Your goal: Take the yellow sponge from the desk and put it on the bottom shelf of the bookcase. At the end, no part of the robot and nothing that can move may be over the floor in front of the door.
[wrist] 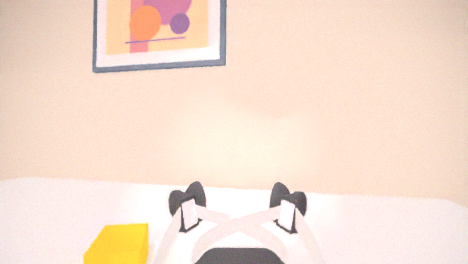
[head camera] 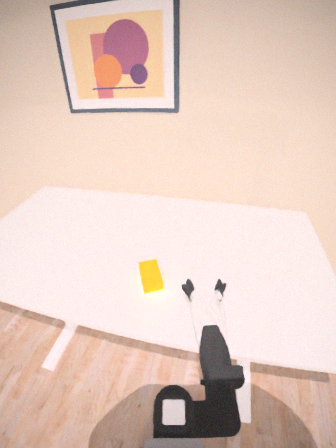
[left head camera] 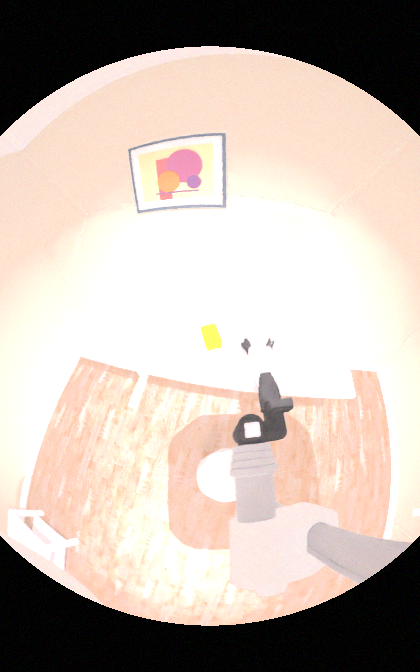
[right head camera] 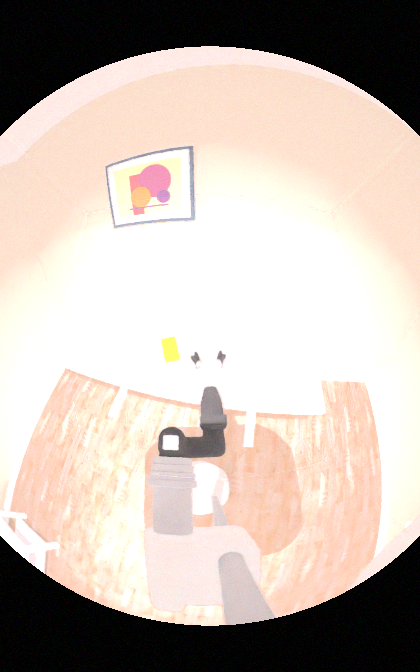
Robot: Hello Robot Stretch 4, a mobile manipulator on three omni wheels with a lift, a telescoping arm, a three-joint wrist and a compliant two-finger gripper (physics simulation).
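Frame: origin at the robot's base, x ahead, y left, z up, level; metres.
Where they show: gripper, between the fingertips: (wrist: 237,197) (head camera: 203,279).
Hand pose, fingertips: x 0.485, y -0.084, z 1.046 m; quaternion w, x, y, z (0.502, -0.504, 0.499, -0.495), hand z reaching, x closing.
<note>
After its pixels a point has its place.
The yellow sponge (head camera: 150,276) {x 0.563, y 0.069, z 0.967 m} (left head camera: 211,337) (right head camera: 170,349) lies on the white desk (head camera: 90,240) {x 0.792, y 0.343, z 0.922 m}, a little left of the gripper. In the wrist view the sponge (wrist: 119,245) {x 0.557, y 0.061, z 0.968 m} shows at the lower left, partly cut off by the frame edge. My gripper (head camera: 204,288) {x 0.485, y -0.084, z 1.046 m} (left head camera: 258,344) (right head camera: 209,358) (wrist: 237,197) {x 0.485, y -0.084, z 1.046 m} is open and empty, its fingers pointing toward the wall over the front part of the desk. The sponge is outside the fingers, beside the left one. The bookcase and the door cannot be made out in these views.
A framed picture (head camera: 176,60) {x 1.151, y -0.026, z 1.557 m} (left head camera: 224,172) (right head camera: 192,185) (wrist: 222,35) {x 1.151, y -0.025, z 1.452 m} hangs on the wall behind the desk. A white railed piece (left head camera: 42,537) (right head camera: 31,537) stands on the wood floor (left head camera: 100,465) at the lower left. A desk leg (head camera: 60,346) shows below the front edge.
</note>
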